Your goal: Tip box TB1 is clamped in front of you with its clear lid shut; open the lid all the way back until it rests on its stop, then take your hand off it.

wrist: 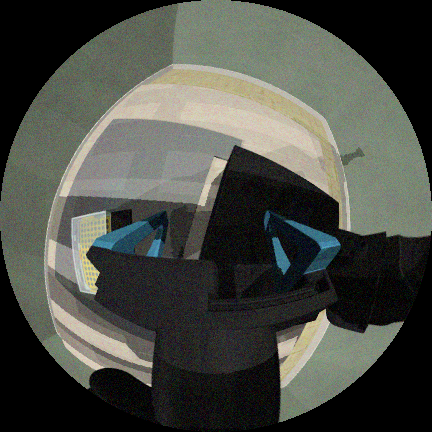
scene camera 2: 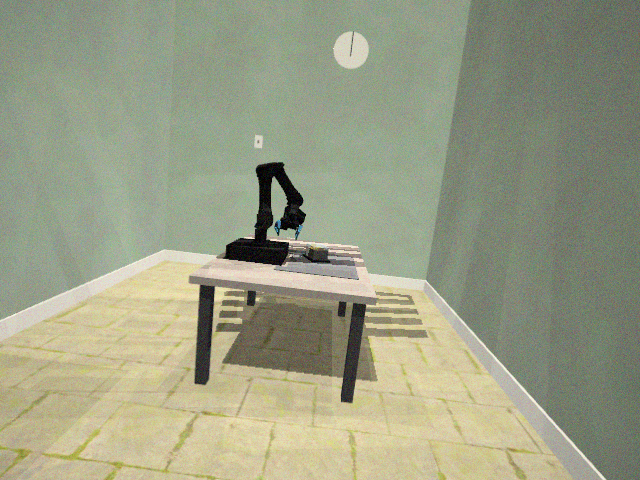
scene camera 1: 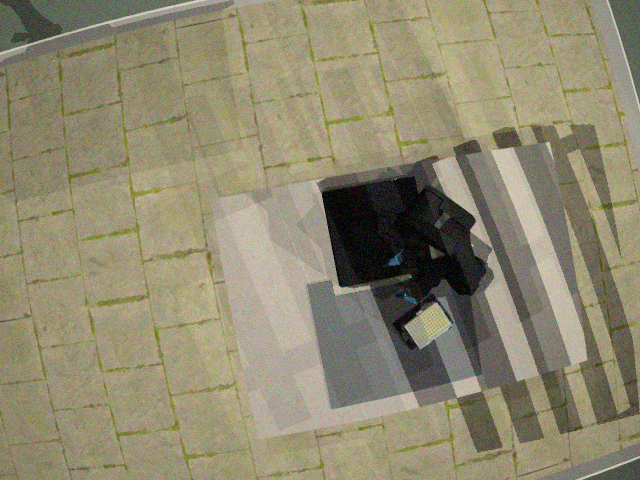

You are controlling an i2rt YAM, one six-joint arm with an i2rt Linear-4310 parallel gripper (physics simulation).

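Seen in the pictures: gripper, between the fingertips: (wrist: 215, 215) (scene camera 2: 287, 237) (scene camera 1: 389, 280); arm's base, origin of its link: (scene camera 2: 260, 243) (scene camera 1: 383, 229).
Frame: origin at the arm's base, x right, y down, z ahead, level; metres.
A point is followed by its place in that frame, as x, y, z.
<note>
Tip box TB1 (scene camera 1: 428, 324) @(-0.095, -0.010, 0.294) (scene camera 2: 316, 252) @(-0.030, 0.017, 0.303) (wrist: 90, 245) @(-0.081, -0.009, 0.297) stands in a dark clamp on the grey mat (scene camera 1: 356, 351) @(0.119, 0.067, 0.359) (scene camera 2: 323, 269) @(0.123, 0.067, 0.359) (wrist: 125, 142) @(0.136, 0.067, 0.399). Its yellow, dotted top shows through what looks like the clear lid, lying flat over it; the lid's edges are hard to make out, and no raised lid shows. My gripper (scene camera 1: 401, 277) @(0.014, -0.051, 0.145) (scene camera 2: 287, 235) @(0.014, -0.051, 0.145) (wrist: 215, 215) @(0.014, -0.051, 0.145) is open with its blue fingers wide apart and no object between them. It hangs above the table between the arm's base and the box, apart from the box. In the wrist view the left finger and gripper body hide part of the box.
The arm's black base block (scene camera 1: 356, 237) @(0.085, -0.013, 0.013) (scene camera 2: 256, 251) @(0.154, 0.013, 0.022) (wrist: 250, 200) @(0.062, -0.005, 0.102) stands on the pale table (scene camera 1: 268, 392) @(0.406, 0.070, 0.454) (scene camera 2: 279, 287) @(0.484, 0.075, 0.209), beside the mat. The arm's forearm and wrist reach over the table beside the box. Striped shadows cross the table and mat. A round clock (scene camera 2: 351, 50) hangs on the wall.
</note>
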